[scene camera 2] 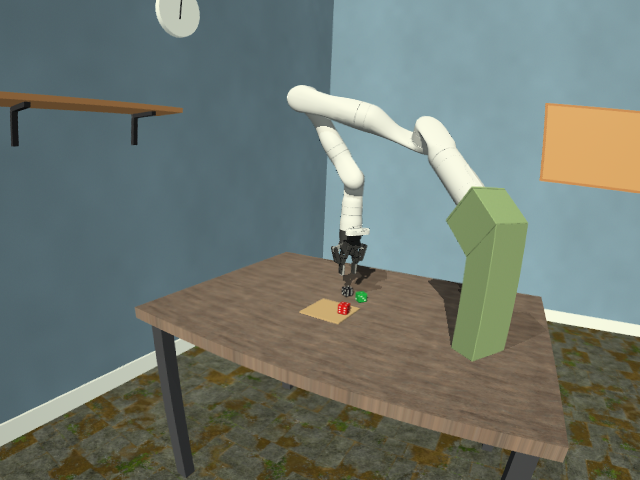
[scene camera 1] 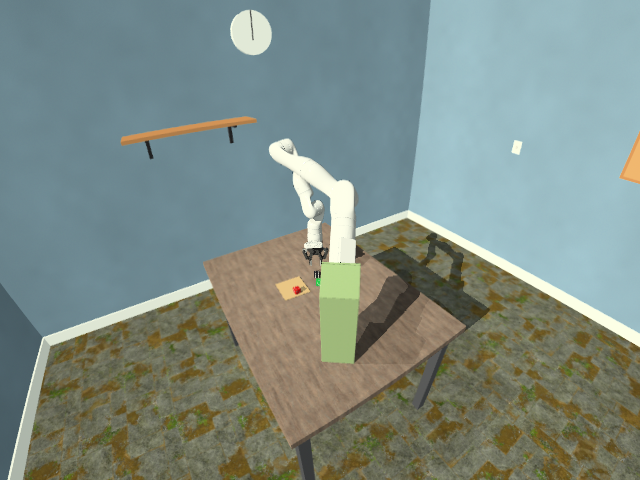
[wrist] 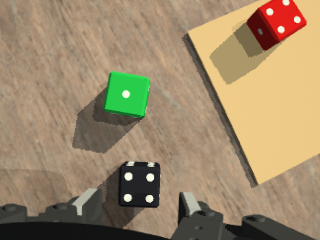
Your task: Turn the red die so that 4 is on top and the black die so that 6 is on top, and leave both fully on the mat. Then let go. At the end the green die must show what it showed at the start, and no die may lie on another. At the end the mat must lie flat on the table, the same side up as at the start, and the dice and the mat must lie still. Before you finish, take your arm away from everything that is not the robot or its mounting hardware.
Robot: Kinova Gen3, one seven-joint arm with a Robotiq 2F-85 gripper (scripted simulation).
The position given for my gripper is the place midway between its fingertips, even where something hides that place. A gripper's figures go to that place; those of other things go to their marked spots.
Scene:
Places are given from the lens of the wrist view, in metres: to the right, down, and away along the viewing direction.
my gripper (wrist: 140,208): -0.01, 0.05, 0.15
tan mat (wrist: 262,92): 0.09, -0.02, 0.23
black die (wrist: 139,182): -0.01, 0.04, 0.20
The marked spots on the black die and the tan mat are 0.12 m apart.

